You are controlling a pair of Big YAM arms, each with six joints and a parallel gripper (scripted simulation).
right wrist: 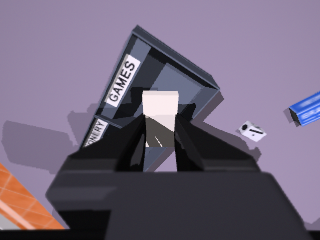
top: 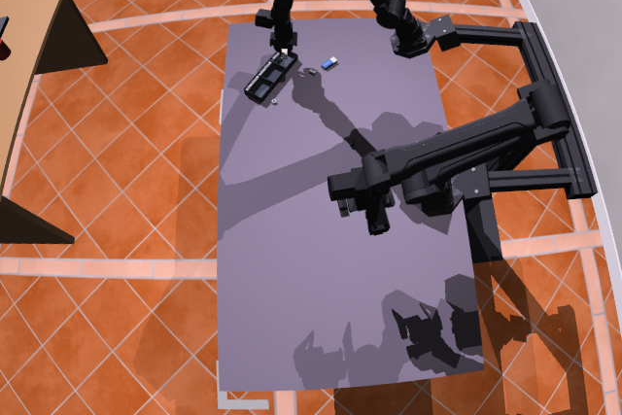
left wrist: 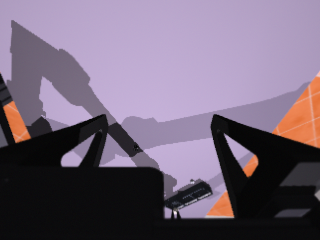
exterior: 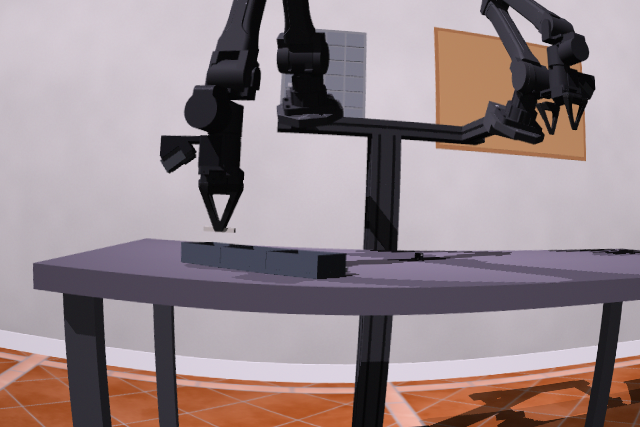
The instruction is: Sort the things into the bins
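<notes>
My right gripper is now 50 mm short of the bin row, 70 mm to the right of it and 50 mm above it. From my right hand the other things lie so: white card: 10 mm below.
</notes>
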